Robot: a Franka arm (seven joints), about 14 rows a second.
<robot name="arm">
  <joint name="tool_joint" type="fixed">
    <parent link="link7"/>
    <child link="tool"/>
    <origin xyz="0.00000 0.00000 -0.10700" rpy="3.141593 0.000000 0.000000"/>
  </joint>
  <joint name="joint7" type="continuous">
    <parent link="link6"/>
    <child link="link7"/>
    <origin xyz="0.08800 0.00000 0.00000"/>
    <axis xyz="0 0 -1"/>
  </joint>
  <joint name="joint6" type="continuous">
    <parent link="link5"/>
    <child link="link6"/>
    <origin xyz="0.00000 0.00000 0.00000"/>
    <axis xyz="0 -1 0"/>
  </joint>
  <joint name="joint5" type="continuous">
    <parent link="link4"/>
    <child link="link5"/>
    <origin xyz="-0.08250 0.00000 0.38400"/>
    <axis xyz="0 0 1"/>
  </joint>
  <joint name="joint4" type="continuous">
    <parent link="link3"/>
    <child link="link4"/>
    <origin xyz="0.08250 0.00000 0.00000"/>
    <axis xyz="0 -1 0"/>
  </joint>
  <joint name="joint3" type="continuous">
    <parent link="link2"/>
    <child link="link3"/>
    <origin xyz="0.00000 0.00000 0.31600"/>
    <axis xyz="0 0 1"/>
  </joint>
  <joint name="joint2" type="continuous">
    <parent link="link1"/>
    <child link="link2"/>
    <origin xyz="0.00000 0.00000 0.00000"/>
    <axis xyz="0 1 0"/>
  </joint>
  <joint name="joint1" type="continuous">
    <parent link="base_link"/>
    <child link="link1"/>
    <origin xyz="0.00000 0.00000 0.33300"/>
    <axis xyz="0 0 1"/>
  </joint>
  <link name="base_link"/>
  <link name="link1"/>
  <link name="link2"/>
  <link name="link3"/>
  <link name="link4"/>
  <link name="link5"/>
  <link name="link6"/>
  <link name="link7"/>
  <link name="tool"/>
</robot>
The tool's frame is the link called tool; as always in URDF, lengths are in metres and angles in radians. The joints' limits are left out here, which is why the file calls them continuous.
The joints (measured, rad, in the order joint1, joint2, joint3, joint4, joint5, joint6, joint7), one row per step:
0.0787 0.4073 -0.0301 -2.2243 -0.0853 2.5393 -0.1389
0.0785 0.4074 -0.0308 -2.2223 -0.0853 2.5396 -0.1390
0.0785 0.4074 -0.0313 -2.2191 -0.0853 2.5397 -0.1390
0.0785 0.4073 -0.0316 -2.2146 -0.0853 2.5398 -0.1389
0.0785 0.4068 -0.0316 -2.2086 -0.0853 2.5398 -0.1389
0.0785 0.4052 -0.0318 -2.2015 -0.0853 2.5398 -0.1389
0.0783 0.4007 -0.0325 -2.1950 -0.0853 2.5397 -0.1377
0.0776 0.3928 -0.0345 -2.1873 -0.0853 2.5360 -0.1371
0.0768 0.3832 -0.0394 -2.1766 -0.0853 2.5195 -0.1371
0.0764 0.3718 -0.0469 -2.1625 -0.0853 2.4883 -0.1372
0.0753 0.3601 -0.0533 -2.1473 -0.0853 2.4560 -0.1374
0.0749 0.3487 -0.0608 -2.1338 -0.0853 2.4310 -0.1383
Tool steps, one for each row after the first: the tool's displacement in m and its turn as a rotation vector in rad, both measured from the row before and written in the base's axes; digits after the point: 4 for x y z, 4 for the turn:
0.0009 -0.0004 0.0006 -0.0001 -0.0022 -0.0007
0.0013 -0.0002 0.0011 0.0000 -0.0033 -0.0004
0.0019 -0.0001 0.0016 0.0001 -0.0047 -0.0003
0.0025 0.0002 0.0023 0.0003 -0.0065 0.0001
0.0031 0.0001 0.0033 0.0004 -0.0087 -0.0001
0.0032 -0.0003 0.0047 0.0003 -0.0110 -0.0020
0.0038 -0.0013 0.0068 -0.0003 -0.0120 -0.0033
0.0037 -0.0032 0.0079 -0.0025 -0.0040 -0.0062
0.0035 -0.0046 0.0090 -0.0047 0.0053 -0.0090
0.0035 -0.0044 0.0097 -0.0041 0.0051 -0.0088
0.0034 -0.0046 0.0096 -0.0036 -0.0002 -0.0080

